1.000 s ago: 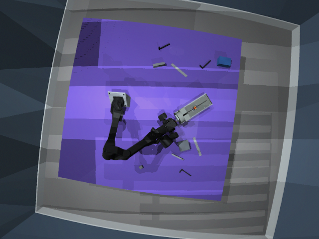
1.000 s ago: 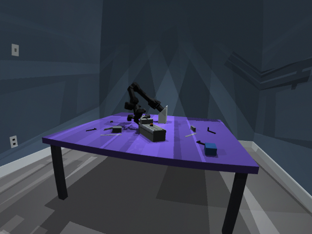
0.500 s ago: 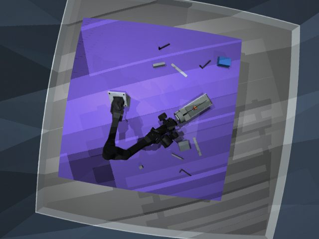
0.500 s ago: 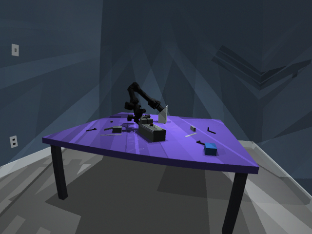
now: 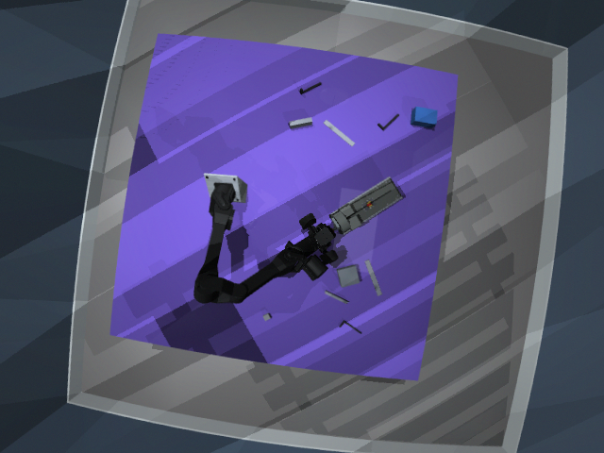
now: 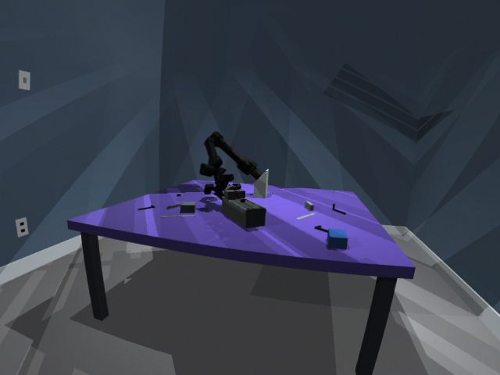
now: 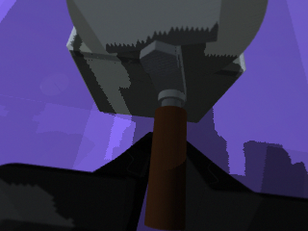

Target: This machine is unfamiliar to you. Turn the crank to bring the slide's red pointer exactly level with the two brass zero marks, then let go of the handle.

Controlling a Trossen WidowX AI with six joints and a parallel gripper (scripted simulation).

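My gripper tip is 1 cm past the brown crank handle, 1 cm to the left of it and 3 cm below it. The rest, counted from my gripper tip: dark L-shaped key (10 cm ahead, 37 cm to the right, 3 cm below); red pointer (13 cm ahead, 10 cm to the left, 5 cm above); grey block (8 cm ahead, 17 cm to the right, 2 cm below).
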